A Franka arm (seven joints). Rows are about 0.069 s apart.
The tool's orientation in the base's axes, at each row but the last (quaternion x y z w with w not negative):
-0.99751, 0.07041, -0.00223, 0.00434
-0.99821, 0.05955, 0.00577, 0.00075
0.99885, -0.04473, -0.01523, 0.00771
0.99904, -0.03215, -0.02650, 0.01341
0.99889, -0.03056, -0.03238, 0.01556
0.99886, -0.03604, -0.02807, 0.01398
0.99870, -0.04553, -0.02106, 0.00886
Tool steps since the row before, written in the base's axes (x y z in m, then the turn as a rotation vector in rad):
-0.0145, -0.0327, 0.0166, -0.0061, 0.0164, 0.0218
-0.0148, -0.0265, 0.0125, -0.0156, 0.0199, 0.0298
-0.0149, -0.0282, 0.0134, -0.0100, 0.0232, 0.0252
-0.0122, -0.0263, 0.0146, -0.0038, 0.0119, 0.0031
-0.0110, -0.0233, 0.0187, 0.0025, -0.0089, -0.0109
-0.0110, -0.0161, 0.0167, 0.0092, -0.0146, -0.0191
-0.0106, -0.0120, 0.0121, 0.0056, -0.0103, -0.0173
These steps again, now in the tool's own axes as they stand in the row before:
-0.0097, 0.0343, -0.0169, -0.0083, -0.0156, -0.0217
-0.0117, 0.0281, -0.0124, -0.0182, -0.0179, -0.0296
-0.0127, 0.0296, -0.0125, -0.0128, -0.0218, -0.0252
-0.0112, 0.0274, -0.0133, -0.0047, -0.0115, -0.0032
-0.0107, 0.0245, -0.0173, 0.0037, 0.0084, 0.0110
-0.0107, 0.0173, -0.0156, 0.0113, 0.0133, 0.0189
-0.0100, 0.0131, -0.0114, 0.0072, 0.0094, 0.0172

